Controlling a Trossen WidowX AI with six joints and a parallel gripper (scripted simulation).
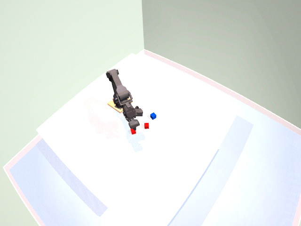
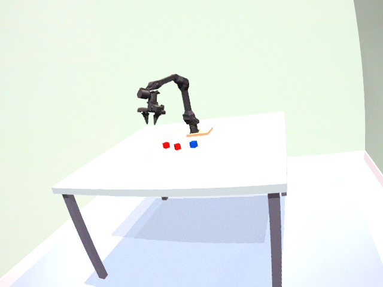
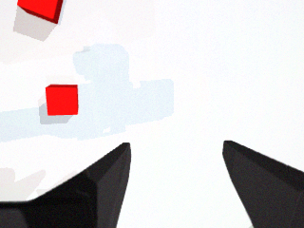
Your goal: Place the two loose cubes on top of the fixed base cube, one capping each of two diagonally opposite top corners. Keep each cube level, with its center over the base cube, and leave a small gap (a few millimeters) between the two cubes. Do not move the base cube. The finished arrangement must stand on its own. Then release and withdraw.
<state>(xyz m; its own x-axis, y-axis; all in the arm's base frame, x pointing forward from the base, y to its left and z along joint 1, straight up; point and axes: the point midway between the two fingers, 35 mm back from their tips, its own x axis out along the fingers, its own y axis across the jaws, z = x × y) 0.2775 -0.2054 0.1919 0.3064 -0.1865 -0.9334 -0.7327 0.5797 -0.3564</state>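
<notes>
My gripper tip is now 240 mm to the right of the blue cube, 160 mm above it and 10 mm short of it.
</notes>
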